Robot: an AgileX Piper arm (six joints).
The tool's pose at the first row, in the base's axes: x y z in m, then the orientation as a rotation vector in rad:
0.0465 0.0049 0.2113 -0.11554 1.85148 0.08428
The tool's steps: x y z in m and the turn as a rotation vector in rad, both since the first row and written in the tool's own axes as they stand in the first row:
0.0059 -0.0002 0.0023 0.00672 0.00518 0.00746
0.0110 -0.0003 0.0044 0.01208 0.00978 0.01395
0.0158 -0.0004 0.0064 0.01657 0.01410 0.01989
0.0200 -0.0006 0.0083 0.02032 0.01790 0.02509
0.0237 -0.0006 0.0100 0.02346 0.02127 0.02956
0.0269 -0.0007 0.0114 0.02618 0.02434 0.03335
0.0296 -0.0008 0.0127 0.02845 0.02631 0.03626
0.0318 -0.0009 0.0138 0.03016 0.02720 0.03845
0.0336 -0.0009 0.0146 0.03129 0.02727 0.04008
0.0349 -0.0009 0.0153 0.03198 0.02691 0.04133
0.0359 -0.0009 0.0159 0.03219 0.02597 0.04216
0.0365 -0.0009 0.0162 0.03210 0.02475 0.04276
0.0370 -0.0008 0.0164 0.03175 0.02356 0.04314
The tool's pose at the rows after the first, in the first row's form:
0.0471 0.0048 0.2050 -0.10427 1.85732 0.08301
0.0477 0.0047 0.1995 -0.09479 1.86246 0.08235
0.0483 0.0047 0.1943 -0.08640 1.86725 0.08212
0.0489 0.0046 0.1898 -0.07917 1.87144 0.08209
0.0495 0.0046 0.1858 -0.07301 1.87513 0.08214
0.0500 0.0046 0.1823 -0.06775 1.87847 0.08211
0.0505 0.0045 0.1793 -0.06356 1.88064 0.08194
0.0509 0.0045 0.1769 -0.06038 1.88168 0.08184
0.0512 0.0045 0.1750 -0.05808 1.88186 0.08192
0.0515 0.0046 0.1735 -0.05641 1.88158 0.08216
0.0518 0.0046 0.1724 -0.05544 1.88069 0.08259
0.0519 0.0046 0.1717 -0.05489 1.87950 0.08315
0.0520 0.0047 0.1712 -0.05472 1.87833 0.08379

